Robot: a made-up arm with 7 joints. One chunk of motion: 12 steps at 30 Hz.
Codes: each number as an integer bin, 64 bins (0 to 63) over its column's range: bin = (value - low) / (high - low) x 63, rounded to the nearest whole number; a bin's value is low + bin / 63 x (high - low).
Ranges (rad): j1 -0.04..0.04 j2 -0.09..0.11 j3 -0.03..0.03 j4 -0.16..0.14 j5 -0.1..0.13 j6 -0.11..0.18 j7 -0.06..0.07
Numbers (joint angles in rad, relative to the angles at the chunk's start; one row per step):
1: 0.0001 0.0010 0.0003 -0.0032 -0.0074 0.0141 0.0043
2: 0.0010 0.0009 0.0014 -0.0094 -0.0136 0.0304 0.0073
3: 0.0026 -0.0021 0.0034 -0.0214 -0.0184 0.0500 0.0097
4: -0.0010 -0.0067 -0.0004 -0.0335 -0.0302 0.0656 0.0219
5: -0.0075 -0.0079 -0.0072 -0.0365 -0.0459 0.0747 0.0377
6: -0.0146 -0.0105 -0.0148 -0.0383 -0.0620 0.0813 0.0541
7: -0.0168 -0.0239 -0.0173 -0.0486 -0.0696 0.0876 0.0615
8: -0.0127 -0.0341 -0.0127 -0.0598 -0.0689 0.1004 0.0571
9: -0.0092 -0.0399 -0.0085 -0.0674 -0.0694 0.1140 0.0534
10: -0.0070 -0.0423 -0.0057 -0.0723 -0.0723 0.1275 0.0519
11: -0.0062 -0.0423 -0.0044 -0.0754 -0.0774 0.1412 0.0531
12: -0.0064 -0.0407 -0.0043 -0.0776 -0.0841 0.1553 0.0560
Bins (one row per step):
1: 32 29 32 33 25 27 31
2: 32 29 33 32 24 31 33
3: 34 28 35 29 22 35 34
4: 31 26 31 27 19 38 40
5: 26 26 24 26 15 40 47
6: 20 25 16 26 10 42 55
7: 18 21 13 23 8 43 59
8: 21 18 18 21 9 46 57
9: 24 16 23 19 8 49 55
10: 26 15 26 18 8 52 54
11: 27 15 27 18 6 55 55
12: 26 16 27 17 4 58 56

